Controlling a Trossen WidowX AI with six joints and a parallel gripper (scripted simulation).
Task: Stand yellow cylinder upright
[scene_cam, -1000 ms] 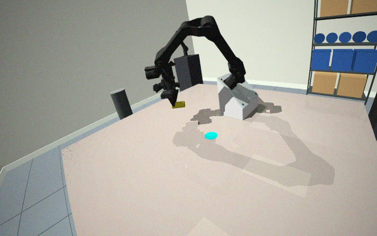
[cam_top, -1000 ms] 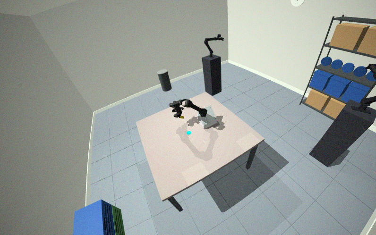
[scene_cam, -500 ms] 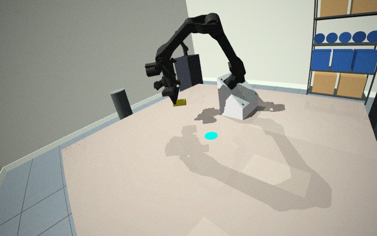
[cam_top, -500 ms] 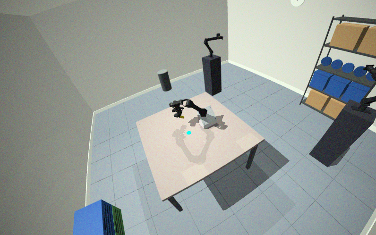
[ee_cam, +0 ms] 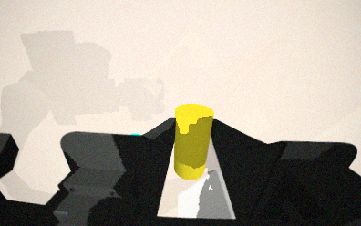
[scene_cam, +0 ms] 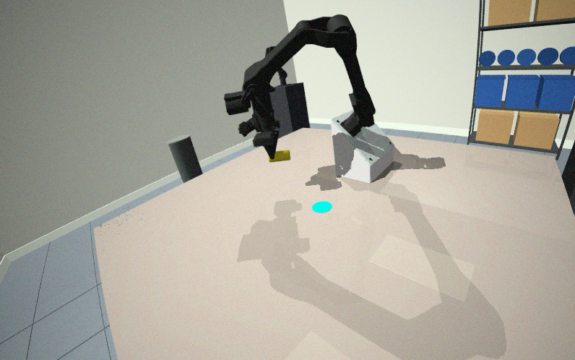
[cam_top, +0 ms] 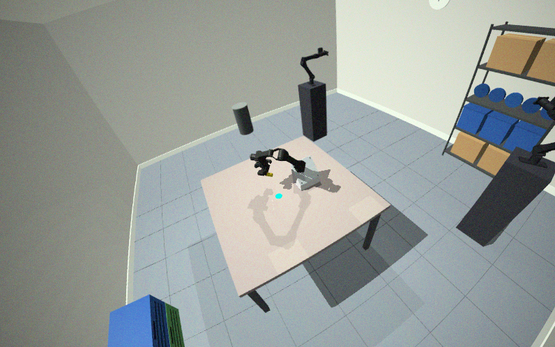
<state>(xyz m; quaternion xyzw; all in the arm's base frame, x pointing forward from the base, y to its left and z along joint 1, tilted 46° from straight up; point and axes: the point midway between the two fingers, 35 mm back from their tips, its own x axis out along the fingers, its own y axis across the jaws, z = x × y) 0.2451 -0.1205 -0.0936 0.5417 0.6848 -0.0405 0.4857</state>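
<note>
My gripper tip is 170 mm to the right of the cyan circle and 140 mm above it. From my gripper tip the other things lie so: yellow tall cylinder: 20 mm to the left, 10 mm behind.
</note>
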